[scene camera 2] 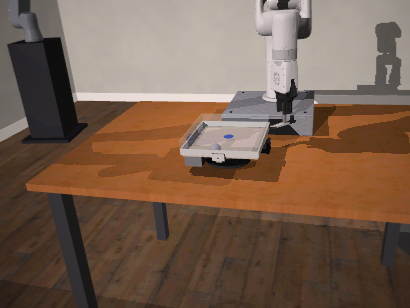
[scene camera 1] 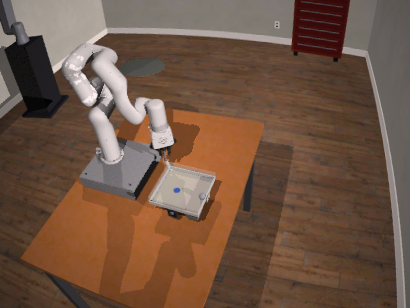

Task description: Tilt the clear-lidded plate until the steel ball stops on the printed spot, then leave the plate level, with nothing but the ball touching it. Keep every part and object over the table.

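The plate (scene camera 1: 175, 209) (scene camera 2: 240, 154) has pale walls and a clear lid and stands on a dark round base. It looks slightly tilted; the exact angle is hard to tell. The steel ball (scene camera 1: 202, 196) (scene camera 2: 215, 147) is inside, near the wall farthest from the robot's base, apart from the spot. The blue printed spot (scene camera 1: 176, 190) (scene camera 2: 228, 136) is near the middle of the plate. My gripper (scene camera 1: 166, 158) (scene camera 2: 286, 120) is shut on the thin handle (scene camera 1: 168, 164) (scene camera 2: 277, 125) at the plate's corner nearest the arm. The fingertips are small in both views.
The grey robot base block (scene camera 1: 117, 172) (scene camera 2: 245, 105) stands behind the plate on the orange table (scene camera 1: 90, 235) (scene camera 2: 125, 180). A dark knob (scene camera 1: 172, 213) (scene camera 2: 267, 146) sticks out at the plate's side. A black pedestal (scene camera 1: 35, 75) (scene camera 2: 45, 90) and a red cabinet (scene camera 1: 320, 27) stand beyond the table.
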